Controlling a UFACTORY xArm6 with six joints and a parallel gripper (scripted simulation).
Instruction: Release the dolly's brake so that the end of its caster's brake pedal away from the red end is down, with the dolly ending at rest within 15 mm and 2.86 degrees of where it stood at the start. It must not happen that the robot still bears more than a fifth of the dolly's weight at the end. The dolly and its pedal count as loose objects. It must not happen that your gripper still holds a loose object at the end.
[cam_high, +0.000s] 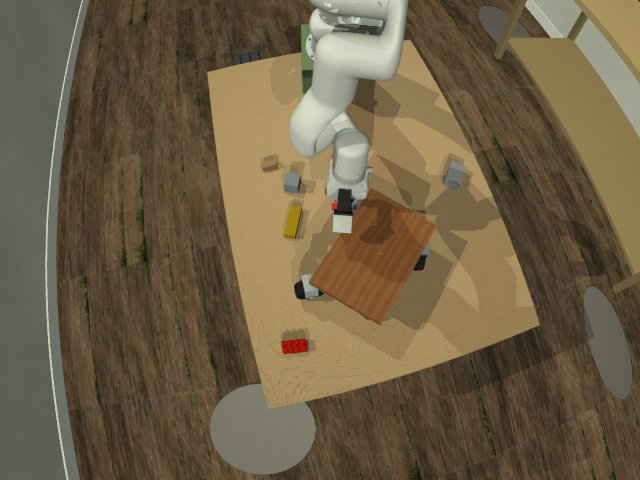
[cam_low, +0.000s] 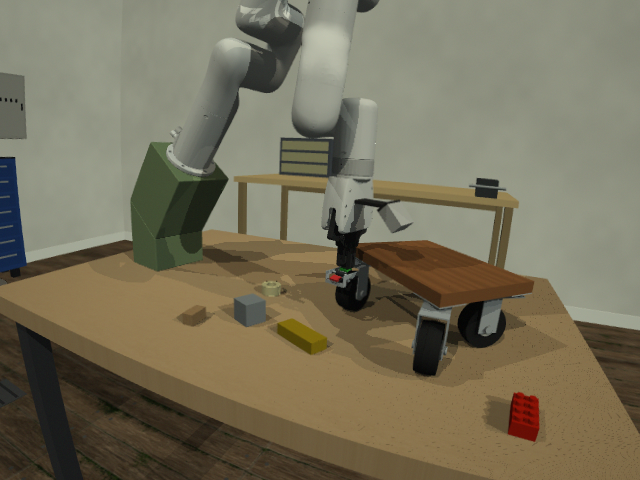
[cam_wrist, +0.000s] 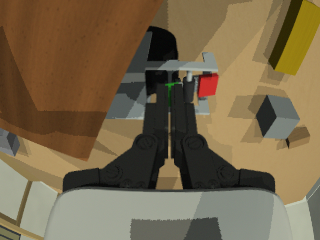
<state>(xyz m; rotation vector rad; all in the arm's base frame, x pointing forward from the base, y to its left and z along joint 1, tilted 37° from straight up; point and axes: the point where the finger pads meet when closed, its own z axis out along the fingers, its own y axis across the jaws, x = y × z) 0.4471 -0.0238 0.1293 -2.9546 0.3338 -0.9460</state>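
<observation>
My hand is 4 cm above the brake pedal and 1 cm to the left of it. From my hand the other things lie so: cream ring 18 cm behind, 11 cm below, 2 cm to the left; then yellow block 14 cm to the right, 11 cm below, 1 cm behind; then grey cube 13 cm behind, 12 cm to the right, 10 cm below.
</observation>
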